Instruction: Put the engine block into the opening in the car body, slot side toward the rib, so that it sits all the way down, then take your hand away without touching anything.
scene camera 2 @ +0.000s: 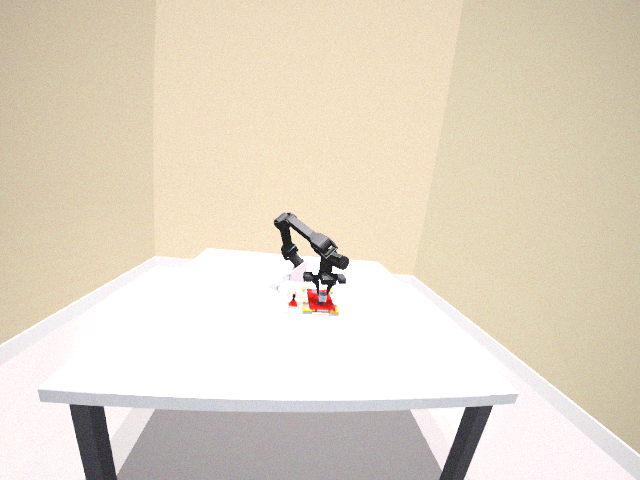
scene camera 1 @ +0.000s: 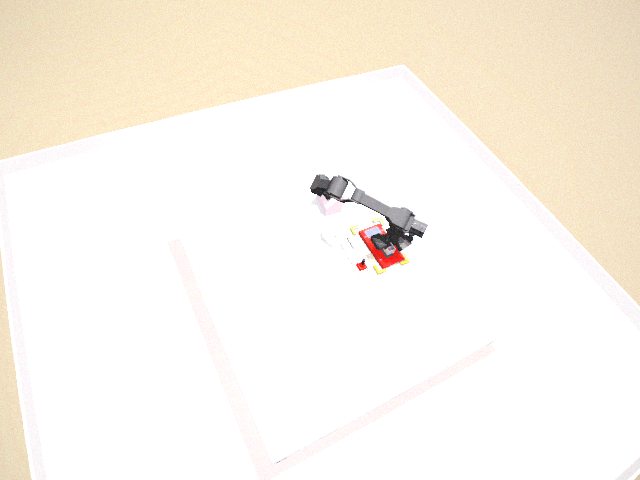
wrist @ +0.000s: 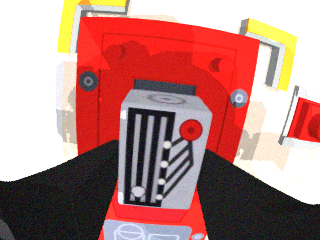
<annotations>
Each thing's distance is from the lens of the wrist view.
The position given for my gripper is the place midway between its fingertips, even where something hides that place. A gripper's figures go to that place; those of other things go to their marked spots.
my gripper [wrist: 159, 153]: 10 cm
grey engine block [wrist: 162, 136]: 8 cm
</annotations>
